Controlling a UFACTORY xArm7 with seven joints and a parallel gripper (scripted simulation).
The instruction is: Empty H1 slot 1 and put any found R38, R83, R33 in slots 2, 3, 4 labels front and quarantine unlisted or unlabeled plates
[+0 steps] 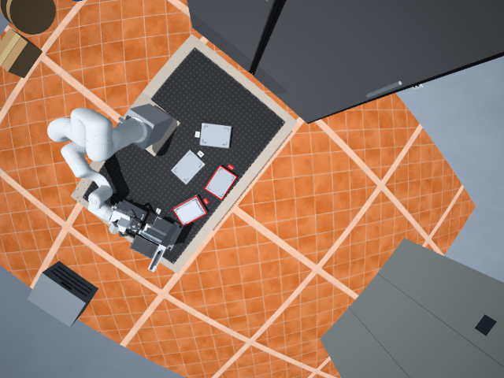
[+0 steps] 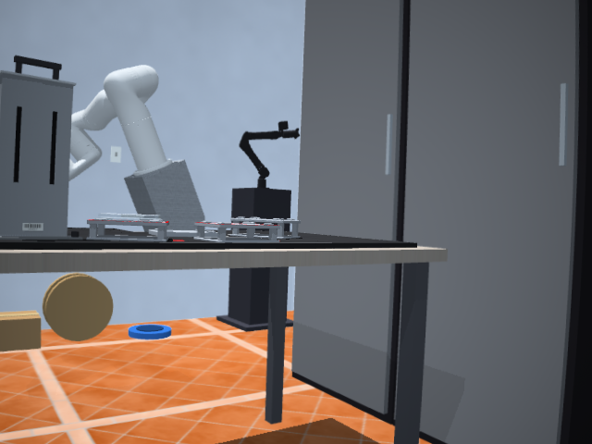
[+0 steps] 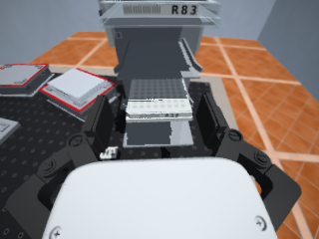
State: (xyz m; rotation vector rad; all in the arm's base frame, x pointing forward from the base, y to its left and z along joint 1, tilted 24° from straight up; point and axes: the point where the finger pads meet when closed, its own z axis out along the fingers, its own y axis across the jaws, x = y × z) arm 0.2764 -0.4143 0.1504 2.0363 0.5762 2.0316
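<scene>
Right now the white well plate is 9 cm ahead of my hand, 1 cm to the left of it and 4 cm below it. Also, from my hand: RG label: 20 cm behind, 3 cm to the right, 15 cm below; then plate labelled R83: 9 cm ahead, 1 cm to the left, 7 cm above; then black well plate: 9 cm ahead, 1 cm to the left, 12 cm above.
</scene>
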